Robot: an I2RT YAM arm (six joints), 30 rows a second.
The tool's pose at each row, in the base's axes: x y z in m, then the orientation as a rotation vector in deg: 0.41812 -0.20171 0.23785 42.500 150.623 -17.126; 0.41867 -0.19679 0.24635 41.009 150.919 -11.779; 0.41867 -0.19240 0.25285 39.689 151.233 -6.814; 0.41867 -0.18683 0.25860 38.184 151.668 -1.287; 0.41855 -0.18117 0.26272 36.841 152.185 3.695; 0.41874 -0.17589 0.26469 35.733 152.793 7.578; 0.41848 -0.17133 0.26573 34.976 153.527 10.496
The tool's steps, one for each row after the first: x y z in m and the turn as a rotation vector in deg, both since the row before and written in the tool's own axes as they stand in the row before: -0.00179 0.00359 -0.00898 -3.963 0.444 -0.252; -0.00072 0.00353 -0.00697 -3.637 0.614 -0.214; 0.00018 0.00498 -0.00626 -4.005 0.922 -0.288; 0.00103 0.00530 -0.00446 -3.543 1.102 -0.274; 0.00147 0.00507 -0.00199 -2.697 1.140 -0.282; 0.00187 0.00417 -0.00105 -1.926 1.187 -0.189
